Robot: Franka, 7 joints.
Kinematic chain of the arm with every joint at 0, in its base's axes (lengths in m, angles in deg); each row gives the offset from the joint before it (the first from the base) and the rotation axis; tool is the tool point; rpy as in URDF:
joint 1: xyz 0 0 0.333 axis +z
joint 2: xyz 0 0 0 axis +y
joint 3: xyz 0 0 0.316 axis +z
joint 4: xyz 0.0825 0 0 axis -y
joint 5: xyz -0.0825 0 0.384 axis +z
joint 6: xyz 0 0 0 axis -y
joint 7: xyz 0.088 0 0 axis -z
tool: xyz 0 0 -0.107 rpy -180 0 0
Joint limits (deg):
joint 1: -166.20..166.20
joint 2: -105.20..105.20
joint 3: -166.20..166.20
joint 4: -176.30..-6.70
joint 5: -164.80..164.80
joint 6: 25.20..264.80
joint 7: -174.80..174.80
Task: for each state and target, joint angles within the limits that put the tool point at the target. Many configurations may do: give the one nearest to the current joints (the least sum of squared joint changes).
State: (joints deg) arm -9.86 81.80 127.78 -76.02 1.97 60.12 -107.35
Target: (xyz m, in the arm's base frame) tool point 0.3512 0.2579 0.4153
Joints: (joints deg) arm -29.51 96.84 105.88 -105.92 -4.11 38.94 -107.35
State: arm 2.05 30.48 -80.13 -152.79 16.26 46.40 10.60
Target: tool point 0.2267 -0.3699 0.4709
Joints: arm 12.94 17.63 -84.63 -106.06 21.90 41.34 10.60
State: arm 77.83 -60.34 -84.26 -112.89 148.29 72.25 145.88
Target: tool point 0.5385 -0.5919 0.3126
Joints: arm 96.34 -86.61 -101.61 -70.04 158.51 93.60 145.88
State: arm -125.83 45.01 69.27 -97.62 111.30 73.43 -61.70
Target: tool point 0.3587 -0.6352 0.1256
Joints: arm -99.95 83.34 50.45 -79.38 120.80 94.56 -61.70
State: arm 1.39 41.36 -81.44 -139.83 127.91 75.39 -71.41
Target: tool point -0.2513 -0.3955 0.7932
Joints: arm -20.21 33.27 -133.97 -110.38 142.01 76.66 -71.41
